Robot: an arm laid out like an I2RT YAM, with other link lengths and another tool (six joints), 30 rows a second.
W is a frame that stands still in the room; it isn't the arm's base.
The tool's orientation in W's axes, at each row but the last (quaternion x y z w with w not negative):
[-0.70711, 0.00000, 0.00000, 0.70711]
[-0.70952, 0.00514, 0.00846, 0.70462]
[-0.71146, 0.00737, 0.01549, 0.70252]
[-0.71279, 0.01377, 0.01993, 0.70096]
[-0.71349, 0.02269, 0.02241, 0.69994]
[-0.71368, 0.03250, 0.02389, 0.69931]
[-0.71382, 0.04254, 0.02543, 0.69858]
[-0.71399, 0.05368, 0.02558, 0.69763]
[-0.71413, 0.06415, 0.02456, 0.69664]
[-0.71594, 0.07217, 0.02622, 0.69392]
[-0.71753, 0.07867, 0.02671, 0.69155]
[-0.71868, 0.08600, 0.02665, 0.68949]
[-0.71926, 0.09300, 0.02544, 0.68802]
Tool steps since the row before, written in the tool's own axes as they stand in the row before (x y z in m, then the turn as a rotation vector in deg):
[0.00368, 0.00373, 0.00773, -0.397, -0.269, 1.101]
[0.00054, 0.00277, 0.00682, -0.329, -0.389, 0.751]
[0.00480, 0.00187, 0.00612, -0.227, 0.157, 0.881]
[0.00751, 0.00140, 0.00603, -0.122, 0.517, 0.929]
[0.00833, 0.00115, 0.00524, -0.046, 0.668, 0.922]
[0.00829, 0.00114, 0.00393, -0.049, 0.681, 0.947]
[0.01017, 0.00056, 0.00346, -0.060, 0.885, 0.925]
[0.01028, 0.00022, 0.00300, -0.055, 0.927, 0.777]
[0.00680, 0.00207, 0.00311, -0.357, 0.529, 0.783]
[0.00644, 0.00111, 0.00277, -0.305, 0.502, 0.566]
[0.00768, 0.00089, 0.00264, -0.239, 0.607, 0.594]
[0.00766, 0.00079, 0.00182, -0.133, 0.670, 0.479]
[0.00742, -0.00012, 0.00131, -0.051, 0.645, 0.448]
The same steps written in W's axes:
[0.00368, 0.00773, -0.00373, -0.397, 1.101, 0.269]
[0.00045, 0.00680, -0.00283, -0.325, 0.752, 0.390]
[0.00467, 0.00615, -0.00210, -0.242, 0.876, -0.161]
[0.00738, 0.00607, -0.00186, -0.155, 0.919, -0.526]
[0.00824, 0.00521, -0.00178, -0.089, 0.909, -0.681]
[0.00822, 0.00380, -0.00188, -0.092, 0.934, -0.694]
[0.01015, 0.00319, -0.00161, -0.124, 0.908, -0.896]
[0.01030, 0.00257, -0.00144, -0.129, 0.759, -0.934]
[0.00664, 0.00267, -0.00299, -0.378, 0.791, -0.502]
[0.00638, 0.00230, -0.00208, -0.336, 0.572, -0.475]
[0.00763, 0.00202, -0.00212, -0.285, 0.591, -0.590]
[0.00756, 0.00112, -0.00207, -0.200, 0.465, -0.663]
[0.00742, 0.00057, -0.00117, -0.118, 0.427, -0.650]

